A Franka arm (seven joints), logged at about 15 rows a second.
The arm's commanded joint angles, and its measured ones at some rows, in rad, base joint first. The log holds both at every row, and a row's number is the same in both.
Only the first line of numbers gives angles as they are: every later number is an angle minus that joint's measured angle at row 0.
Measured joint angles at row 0: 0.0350 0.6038 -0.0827 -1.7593 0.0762 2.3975 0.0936
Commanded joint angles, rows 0 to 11: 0.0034 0.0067 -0.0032 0.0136 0.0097 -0.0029 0.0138; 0.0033 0.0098 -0.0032 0.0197 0.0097 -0.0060 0.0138; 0.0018 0.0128 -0.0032 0.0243 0.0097 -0.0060 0.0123; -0.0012 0.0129 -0.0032 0.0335 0.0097 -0.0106 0.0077; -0.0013 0.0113 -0.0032 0.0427 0.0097 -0.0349 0.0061; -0.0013 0.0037 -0.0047 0.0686 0.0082 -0.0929 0.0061; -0.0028 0.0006 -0.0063 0.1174 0.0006 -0.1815 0.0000; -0.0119 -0.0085 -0.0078 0.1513 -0.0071 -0.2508 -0.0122; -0.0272 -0.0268 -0.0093 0.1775 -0.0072 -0.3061 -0.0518; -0.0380 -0.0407 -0.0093 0.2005 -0.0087 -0.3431 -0.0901; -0.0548 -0.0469 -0.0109 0.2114 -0.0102 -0.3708 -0.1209; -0.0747 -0.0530 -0.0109 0.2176 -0.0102 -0.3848 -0.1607
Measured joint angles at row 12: -0.0286 -0.0237 -0.0199 0.2098 -0.0022 -0.3411 -0.0879
